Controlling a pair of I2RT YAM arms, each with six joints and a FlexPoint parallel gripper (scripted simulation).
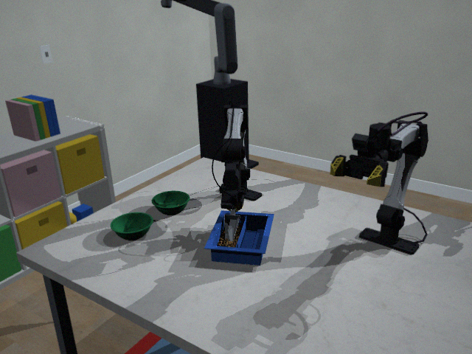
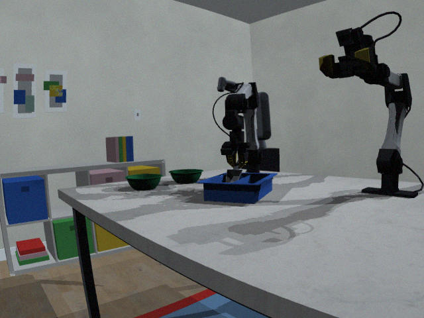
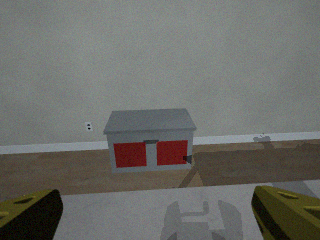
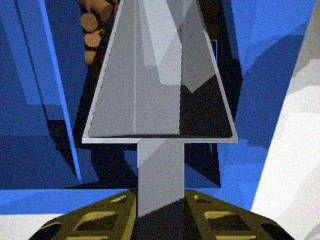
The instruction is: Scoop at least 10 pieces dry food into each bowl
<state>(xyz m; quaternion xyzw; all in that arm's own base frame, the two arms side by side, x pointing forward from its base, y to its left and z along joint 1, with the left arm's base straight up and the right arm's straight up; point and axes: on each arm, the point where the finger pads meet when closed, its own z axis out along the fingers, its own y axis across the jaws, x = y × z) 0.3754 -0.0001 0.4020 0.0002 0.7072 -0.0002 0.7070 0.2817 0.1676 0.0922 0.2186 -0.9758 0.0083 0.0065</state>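
The blue box lies 9 cm to the left of my right hand, 7 cm ahead of it and 5 cm below it. From my right hand the other things lie so: grey scoop (3 cm below, 3 cm ahead, 1 cm to the left).
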